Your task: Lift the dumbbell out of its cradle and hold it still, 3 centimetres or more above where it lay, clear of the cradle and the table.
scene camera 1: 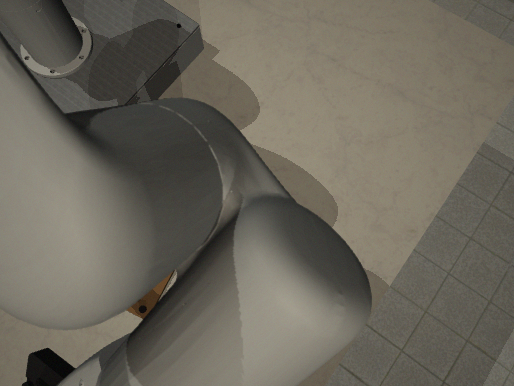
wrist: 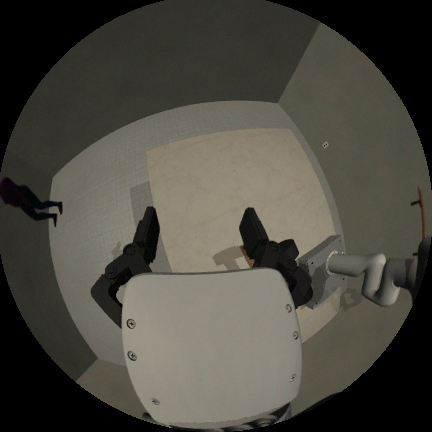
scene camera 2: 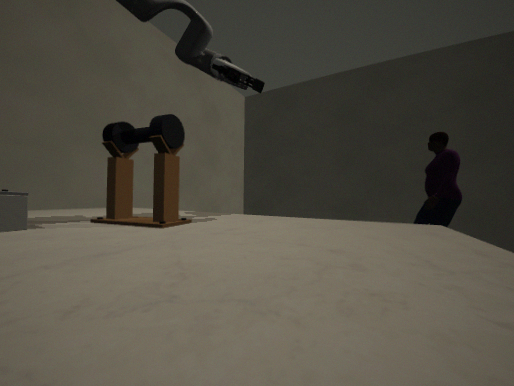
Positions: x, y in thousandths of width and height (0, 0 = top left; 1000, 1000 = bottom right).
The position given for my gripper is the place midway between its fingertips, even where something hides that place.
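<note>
My gripper (scene camera 2: 489, 216) is there in the scene, and the wrist view gives me the gripper (wrist: 464, 503) too. I also see a black dumbbell (scene camera 2: 246, 359), and along with it a wooden cradle (scene camera 2: 232, 538).
</note>
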